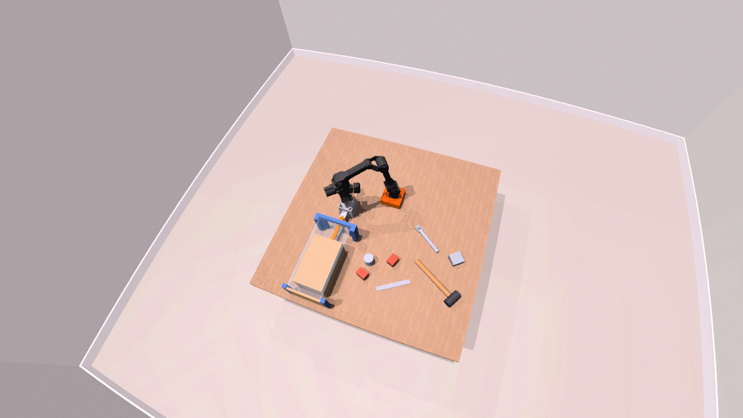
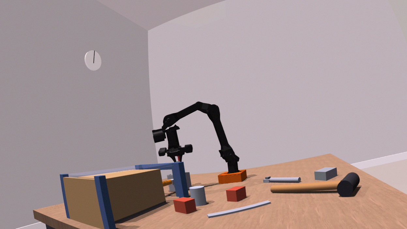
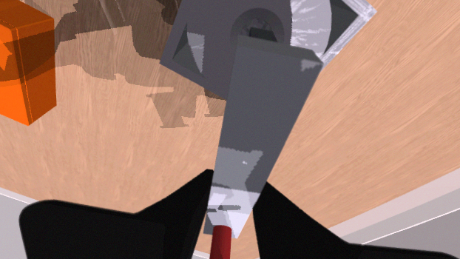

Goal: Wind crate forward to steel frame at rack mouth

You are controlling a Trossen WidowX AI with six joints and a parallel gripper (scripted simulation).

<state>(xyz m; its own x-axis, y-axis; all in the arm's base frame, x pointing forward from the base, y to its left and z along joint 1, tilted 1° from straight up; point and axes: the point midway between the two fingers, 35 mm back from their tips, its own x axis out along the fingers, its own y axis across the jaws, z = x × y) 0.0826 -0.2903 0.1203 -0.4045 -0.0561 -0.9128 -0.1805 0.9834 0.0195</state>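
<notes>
My gripper tip is now 50 mm below the red knob, 30 mm past it and 10 mm to the left of it. From my gripper tip the other things lie so: grey winch handle (20 mm above); blue frame bar (220 mm ahead, 30 mm below, 20 mm to the right); grey winch (110 mm below, 50 mm ahead, 10 mm to the left).
</notes>
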